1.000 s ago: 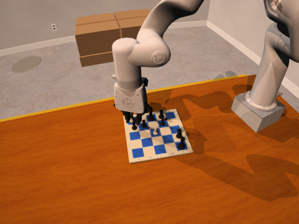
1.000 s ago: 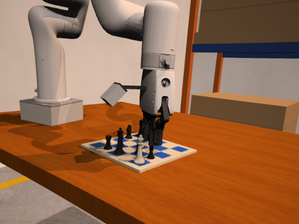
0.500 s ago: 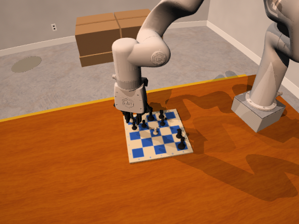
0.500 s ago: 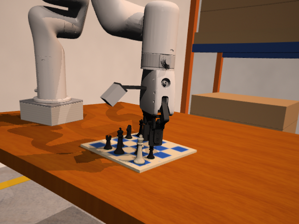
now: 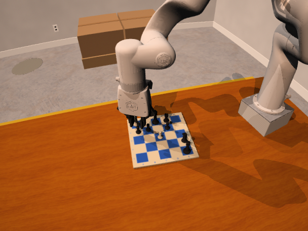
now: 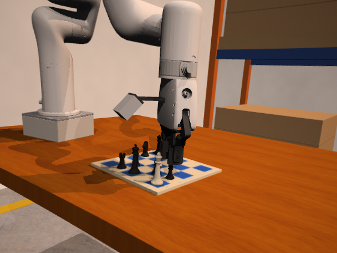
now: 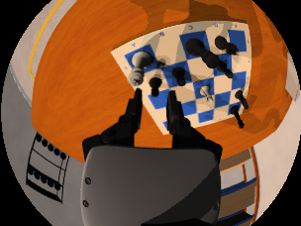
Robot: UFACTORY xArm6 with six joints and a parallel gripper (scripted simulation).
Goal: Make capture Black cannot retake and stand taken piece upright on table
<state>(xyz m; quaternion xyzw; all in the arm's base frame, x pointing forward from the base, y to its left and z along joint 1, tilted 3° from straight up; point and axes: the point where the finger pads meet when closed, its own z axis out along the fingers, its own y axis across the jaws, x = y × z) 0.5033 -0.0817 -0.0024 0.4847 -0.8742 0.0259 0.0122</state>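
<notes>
The tall white piece lies 4 cm to the right of my hand and 3 cm below it. Also, from my hand: white pawn (7 cm behind, 5 cm to the left, 4 cm below); blue-and-cream chessboard (7 cm behind, 5 cm to the left, 6 cm below); black tall piece (7 cm behind, 3 cm to the right, 3 cm below).
</notes>
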